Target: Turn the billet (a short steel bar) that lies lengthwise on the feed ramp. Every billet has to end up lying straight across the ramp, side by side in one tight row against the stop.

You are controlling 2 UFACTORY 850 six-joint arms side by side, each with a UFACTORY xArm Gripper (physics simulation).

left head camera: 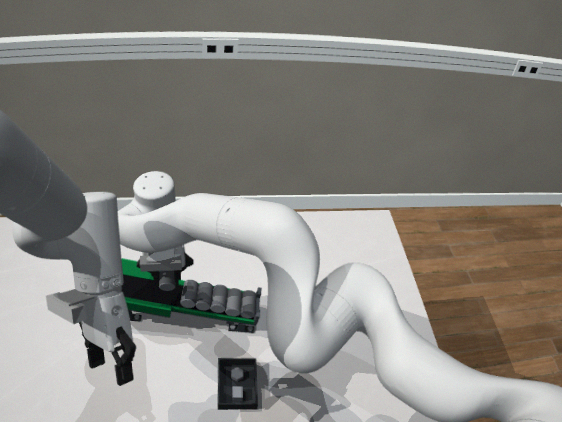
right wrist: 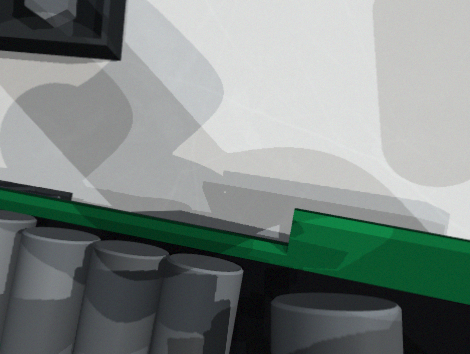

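Note:
Several grey billets (left head camera: 218, 298) (right wrist: 122, 295) lie side by side across the black bed of the green-railed feed ramp (left head camera: 150, 306) (right wrist: 370, 250), in a row reaching the stop (left head camera: 259, 299) at its right end. Left of this row, my right gripper (left head camera: 167, 275) is shut on a billet (left head camera: 167, 283) (right wrist: 336, 327) and holds it over the ramp, roughly parallel to the others, with a gap to the row. Its fingers do not show in the right wrist view and are mostly hidden in the head view. My left gripper (left head camera: 109, 366) is open and empty, in front of the ramp's left part.
A black tray (left head camera: 237, 360) (right wrist: 116, 30) holding a hexagonal piece (left head camera: 237, 373) and a small block (left head camera: 238, 392) is in front of the ramp. The right arm (left head camera: 295, 280) reaches over from the right behind the ramp. The left arm (left head camera: 96, 240) hides the ramp's left end.

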